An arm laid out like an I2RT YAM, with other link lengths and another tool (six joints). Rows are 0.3 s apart.
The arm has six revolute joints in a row. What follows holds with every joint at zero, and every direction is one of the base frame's. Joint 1 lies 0.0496 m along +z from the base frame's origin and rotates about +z. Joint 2 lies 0.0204 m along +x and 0.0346 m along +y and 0.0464 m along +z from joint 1 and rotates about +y. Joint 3 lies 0.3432 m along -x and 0.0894 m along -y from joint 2 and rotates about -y. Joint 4 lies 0.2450 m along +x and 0.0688 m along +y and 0.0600 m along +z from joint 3 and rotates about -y. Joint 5 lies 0.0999 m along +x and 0.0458 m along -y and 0.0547 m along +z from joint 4 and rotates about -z. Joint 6 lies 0.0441 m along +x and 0.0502 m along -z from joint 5 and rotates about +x. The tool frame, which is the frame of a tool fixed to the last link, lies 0.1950 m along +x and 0.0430 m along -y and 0.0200 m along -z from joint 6; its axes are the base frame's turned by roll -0.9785, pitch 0.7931 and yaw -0.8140 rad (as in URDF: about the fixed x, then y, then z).
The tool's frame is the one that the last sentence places.
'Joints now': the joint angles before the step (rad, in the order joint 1, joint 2, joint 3, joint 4, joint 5, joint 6). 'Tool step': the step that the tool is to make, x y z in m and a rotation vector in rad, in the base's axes. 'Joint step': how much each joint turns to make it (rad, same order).
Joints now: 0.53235 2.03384 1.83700 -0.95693 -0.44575 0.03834
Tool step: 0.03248 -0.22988 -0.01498 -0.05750 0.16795 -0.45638
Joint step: -0.44250 -0.00001 0.00492 -0.17469 0.00801 0.01451
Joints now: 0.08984 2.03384 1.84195 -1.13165 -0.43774 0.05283
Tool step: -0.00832 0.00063 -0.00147 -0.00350 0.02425 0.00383
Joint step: 0.00344 -0.00001 0.00037 -0.02517 0.00114 -0.00075
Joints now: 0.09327 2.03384 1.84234 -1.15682 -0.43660 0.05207
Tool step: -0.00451 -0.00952 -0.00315 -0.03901 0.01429 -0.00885
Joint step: 0.00000 -0.00001 -0.00001 -0.01755 0.03853 0.00076
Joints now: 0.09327 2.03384 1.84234 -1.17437 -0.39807 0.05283
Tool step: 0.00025 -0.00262 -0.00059 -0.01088 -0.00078 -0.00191
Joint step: -0.00001 -0.00001 -0.00001 -0.00038 0.01106 -0.00038
